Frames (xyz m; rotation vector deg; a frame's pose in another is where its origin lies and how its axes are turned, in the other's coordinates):
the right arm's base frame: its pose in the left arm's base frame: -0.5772 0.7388 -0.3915 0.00 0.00 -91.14
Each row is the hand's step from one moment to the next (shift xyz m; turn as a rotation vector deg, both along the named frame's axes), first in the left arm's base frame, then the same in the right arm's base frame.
Working: the left arm's base frame: its pose in the right arm's base frame: 0.7272 0.5918 0.3915 0.00 0.00 91.14

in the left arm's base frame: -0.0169 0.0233 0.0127 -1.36 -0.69 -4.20
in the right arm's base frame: -0.0230 -0.0174 0.0127 0.72 -1.35 -4.20
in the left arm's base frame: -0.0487 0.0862 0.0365 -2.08 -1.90 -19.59
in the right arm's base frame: -0.0852 -0.0504 0.0365 1.94 -2.04 -19.59
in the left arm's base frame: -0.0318 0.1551 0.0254 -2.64 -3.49 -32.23
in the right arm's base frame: -0.1544 -0.0349 0.0254 3.54 -2.57 -32.23
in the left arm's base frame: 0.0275 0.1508 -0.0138 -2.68 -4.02 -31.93
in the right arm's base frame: -0.1513 0.0245 -0.0138 4.07 -2.60 -31.93
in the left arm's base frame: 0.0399 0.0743 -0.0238 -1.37 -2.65 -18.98
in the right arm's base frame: -0.0751 0.0384 -0.0238 2.68 -1.32 -18.98
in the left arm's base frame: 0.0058 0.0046 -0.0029 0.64 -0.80 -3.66
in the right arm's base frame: -0.0047 0.0057 -0.0029 0.79 0.66 -3.66
